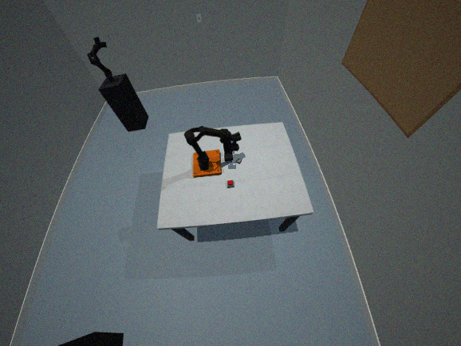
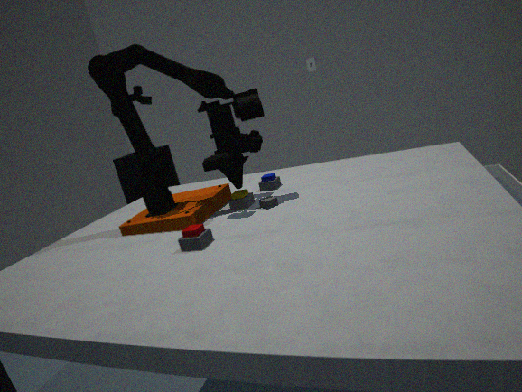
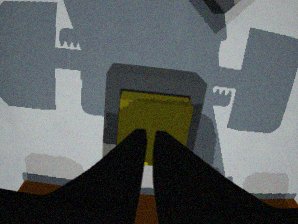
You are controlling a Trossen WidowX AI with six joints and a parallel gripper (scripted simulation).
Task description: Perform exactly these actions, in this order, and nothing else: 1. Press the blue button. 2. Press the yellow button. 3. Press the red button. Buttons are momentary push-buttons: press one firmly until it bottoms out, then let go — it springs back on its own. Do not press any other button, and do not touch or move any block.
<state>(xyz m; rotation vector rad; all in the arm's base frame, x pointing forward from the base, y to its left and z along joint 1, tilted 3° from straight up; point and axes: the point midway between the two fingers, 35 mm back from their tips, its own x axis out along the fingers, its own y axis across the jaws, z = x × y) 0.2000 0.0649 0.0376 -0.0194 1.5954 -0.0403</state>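
Now: the red button 10 mm behind my gripper tip, 230 mm to the right of it and 10 mm below it. Also, from my gripper tip: yellow button: 10 mm below; blue button: 30 mm ahead, 140 mm to the left, 10 mm below; small grey block: 80 mm ahead, 30 mm to the right, 40 mm below.
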